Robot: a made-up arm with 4 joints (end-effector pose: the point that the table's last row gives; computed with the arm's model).
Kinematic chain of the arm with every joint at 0, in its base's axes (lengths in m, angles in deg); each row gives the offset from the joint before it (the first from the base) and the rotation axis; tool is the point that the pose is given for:
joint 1: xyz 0 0 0.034 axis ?
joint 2: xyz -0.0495 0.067 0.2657 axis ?
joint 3: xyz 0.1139 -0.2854 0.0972 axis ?
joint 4: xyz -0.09 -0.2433 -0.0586 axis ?
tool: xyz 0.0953 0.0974 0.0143
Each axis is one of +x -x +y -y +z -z.
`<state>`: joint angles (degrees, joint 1 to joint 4).
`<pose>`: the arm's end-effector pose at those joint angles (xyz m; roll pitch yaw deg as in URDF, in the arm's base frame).
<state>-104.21 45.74 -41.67 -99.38</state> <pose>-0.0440 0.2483 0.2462 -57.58 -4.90 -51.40</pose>
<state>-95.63 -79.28 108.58 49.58</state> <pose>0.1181 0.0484 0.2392 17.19 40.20 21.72</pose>
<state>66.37 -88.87 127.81 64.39</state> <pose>0.0865 -0.0725 -0.1283 -164.28 -25.23 -7.76</pose>
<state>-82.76 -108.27 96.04 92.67</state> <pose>-0.0079 -0.0718 0.3385 12.91 -0.34 -18.73</pose>
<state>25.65 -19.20 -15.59 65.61</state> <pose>0.0063 -0.4749 0.2334 25.17 -37.54 -31.62</pose>
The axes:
joint 1: +x
joint 2: -y
joint 3: +z
joint 4: -y

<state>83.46 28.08 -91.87 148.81</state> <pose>-0.1082 -0.3221 0.0359 2.82 -64.55 -120.66</pose>
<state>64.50 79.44 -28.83 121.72</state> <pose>-0.1762 -0.2961 -0.1270 89.23 -5.80 157.72</pose>
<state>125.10 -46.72 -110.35 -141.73</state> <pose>-0.0511 -0.1686 -0.1107 157.11 -73.88 161.79</pose>
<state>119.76 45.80 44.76 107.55</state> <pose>-0.0537 -0.1766 -0.5453 105.32 25.98 -157.89</pose>
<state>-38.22 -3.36 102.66 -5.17</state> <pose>0.2075 0.0408 0.3773 13.93 41.44 107.32</pose>
